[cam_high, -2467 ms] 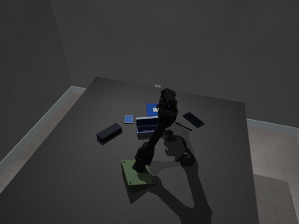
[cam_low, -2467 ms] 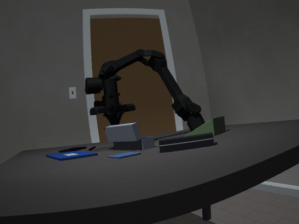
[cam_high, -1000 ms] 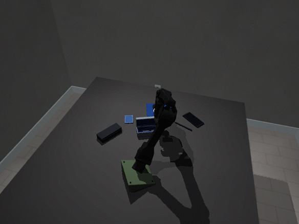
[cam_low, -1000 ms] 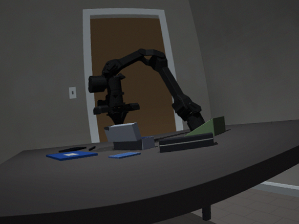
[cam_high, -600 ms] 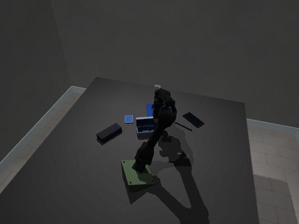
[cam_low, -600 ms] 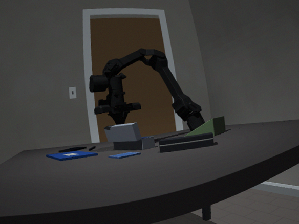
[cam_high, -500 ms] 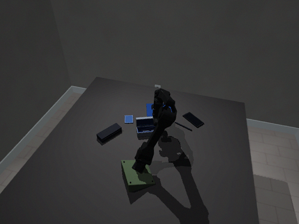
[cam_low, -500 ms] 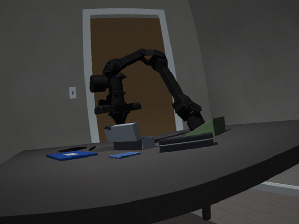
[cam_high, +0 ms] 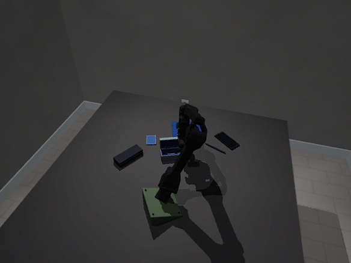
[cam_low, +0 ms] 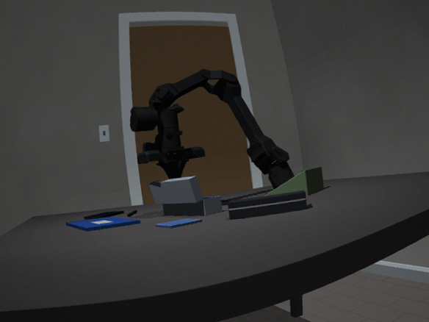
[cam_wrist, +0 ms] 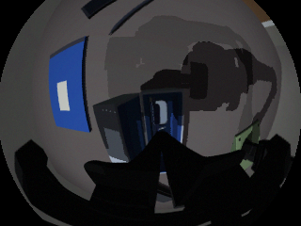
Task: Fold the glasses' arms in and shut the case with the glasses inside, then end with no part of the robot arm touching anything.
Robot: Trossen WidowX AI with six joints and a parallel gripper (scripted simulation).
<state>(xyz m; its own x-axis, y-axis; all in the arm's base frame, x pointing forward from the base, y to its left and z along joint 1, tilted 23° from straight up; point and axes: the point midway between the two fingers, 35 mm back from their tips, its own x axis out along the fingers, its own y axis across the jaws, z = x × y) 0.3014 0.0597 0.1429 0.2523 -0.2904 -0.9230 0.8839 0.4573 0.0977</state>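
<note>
Right now my hand is 40 mm to the right of the glasses case and 60 mm above it. The rest, counted from my hand: grey lid: 20 mm ahead, 60 mm to the left, 40 mm below; pen: 130 mm ahead, 140 mm to the right, 100 mm below; glasses: 10 mm behind, 30 mm to the left, 80 mm below.
</note>
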